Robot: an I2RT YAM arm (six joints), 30 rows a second.
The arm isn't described. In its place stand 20 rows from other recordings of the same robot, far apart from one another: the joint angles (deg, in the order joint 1, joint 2, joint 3, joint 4, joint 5, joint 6), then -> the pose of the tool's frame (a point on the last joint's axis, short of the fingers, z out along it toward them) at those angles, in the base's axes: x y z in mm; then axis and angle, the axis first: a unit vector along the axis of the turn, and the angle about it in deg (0 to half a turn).
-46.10, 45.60, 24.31, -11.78, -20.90, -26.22 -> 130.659 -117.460 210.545 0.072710 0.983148 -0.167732 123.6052
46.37, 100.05, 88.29, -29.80, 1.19, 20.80 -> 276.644 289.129 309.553 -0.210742 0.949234 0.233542 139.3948
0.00, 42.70, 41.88, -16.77, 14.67, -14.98 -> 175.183 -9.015 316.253 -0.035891 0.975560 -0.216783 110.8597
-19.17, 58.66, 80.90, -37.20, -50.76, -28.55 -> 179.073 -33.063 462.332 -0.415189 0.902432 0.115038 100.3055
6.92, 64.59, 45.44, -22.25, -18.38, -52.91 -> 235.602 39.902 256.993 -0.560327 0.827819 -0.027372 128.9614
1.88, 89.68, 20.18, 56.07, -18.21, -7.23 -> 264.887 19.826 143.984 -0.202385 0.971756 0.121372 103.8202
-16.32, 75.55, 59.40, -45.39, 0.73, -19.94 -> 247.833 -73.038 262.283 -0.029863 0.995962 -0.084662 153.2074
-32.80, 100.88, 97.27, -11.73, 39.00, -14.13 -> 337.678 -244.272 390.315 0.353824 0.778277 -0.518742 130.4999
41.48, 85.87, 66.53, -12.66, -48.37, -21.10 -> 233.234 241.721 300.546 -0.629241 0.623356 0.464201 136.3356
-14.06, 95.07, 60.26, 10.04, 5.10, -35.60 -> 366.030 -94.931 240.011 -0.151728 0.943302 -0.295229 123.5488
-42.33, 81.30, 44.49, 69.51, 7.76, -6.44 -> 221.596 -208.351 334.740 0.328467 0.703715 -0.629996 76.7338
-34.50, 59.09, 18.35, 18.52, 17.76, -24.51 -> 166.144 -127.364 184.769 0.172853 0.890399 -0.421083 130.7899
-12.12, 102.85, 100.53, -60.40, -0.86, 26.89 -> 367.900 -78.459 323.516 0.331924 0.942516 0.038605 153.0619
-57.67, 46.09, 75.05, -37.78, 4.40, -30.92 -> 67.440 -111.663 458.032 0.223145 0.817912 -0.530308 127.1536
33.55, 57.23, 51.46, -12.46, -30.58, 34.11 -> 178.582 140.157 337.813 -0.160979 0.835328 0.525655 138.9352
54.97, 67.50, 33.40, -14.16, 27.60, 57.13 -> 143.089 175.391 190.976 0.110250 0.978279 0.175545 135.5681
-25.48, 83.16, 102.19, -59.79, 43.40, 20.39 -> 238.855 -140.921 447.027 0.507380 0.773292 -0.380243 136.3507
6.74, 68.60, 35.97, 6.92, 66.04, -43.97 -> 244.201 -3.898 239.350 -0.043698 0.796543 -0.603001 148.0158
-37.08, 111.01, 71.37, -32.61, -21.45, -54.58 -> 306.430 -215.265 147.820 -0.181239 0.983237 0.019960 152.5212
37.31, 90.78, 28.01, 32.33, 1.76, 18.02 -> 226.169 170.983 131.564 -0.154052 0.957351 0.244432 127.0218
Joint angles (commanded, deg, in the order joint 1, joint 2, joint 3, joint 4, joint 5, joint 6), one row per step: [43.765, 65.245, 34.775, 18.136, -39.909, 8.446]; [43.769, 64.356, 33.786, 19.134, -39.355, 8.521]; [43.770, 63.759, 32.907, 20.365, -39.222, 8.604]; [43.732, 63.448, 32.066, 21.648, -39.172, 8.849]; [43.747, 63.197, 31.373, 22.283, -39.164, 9.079]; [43.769, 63.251, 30.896, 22.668, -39.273, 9.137]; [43.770, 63.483, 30.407, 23.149, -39.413, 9.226]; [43.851, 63.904, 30.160, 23.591, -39.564, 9.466]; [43.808, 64.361, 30.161, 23.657, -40.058, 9.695]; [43.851, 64.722, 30.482, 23.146, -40.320, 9.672]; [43.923, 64.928, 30.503, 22.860, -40.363, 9.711]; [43.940, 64.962, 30.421, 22.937, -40.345, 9.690]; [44.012, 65.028, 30.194, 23.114, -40.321, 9.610]
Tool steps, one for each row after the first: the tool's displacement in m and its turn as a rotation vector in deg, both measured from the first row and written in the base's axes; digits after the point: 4 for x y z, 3 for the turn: [-0.0022, -0.0025, -0.0007, 0.546, -0.654, -0.550]; [-0.0039, -0.0042, -0.0014, 1.196, -1.273, -0.693]; [-0.0051, -0.0055, -0.0030, 1.739, -1.579, -0.816]; [-0.0062, -0.0066, -0.0050, 1.897, -1.493, -0.842]; [-0.0068, -0.0069, -0.0073, 1.816, -1.316, -0.722]; [-0.0070, -0.0070, -0.0103, 1.677, -1.037, -0.598]; [-0.0068, -0.0063, -0.0126, 1.565, -0.617, -0.405]; [-0.0062, -0.0056, -0.0142, 1.382, -0.044, -0.001]; [-0.0056, -0.0046, -0.0146, 1.034, 0.369, 0.298]; [-0.0056, -0.0041, -0.0157, 0.718, 0.754, 0.402]; [-0.0057, -0.0041, -0.0162, 0.686, 0.759, 0.404]; [-0.0060, -0.0041, -0.0175, 0.595, 0.761, 0.464]
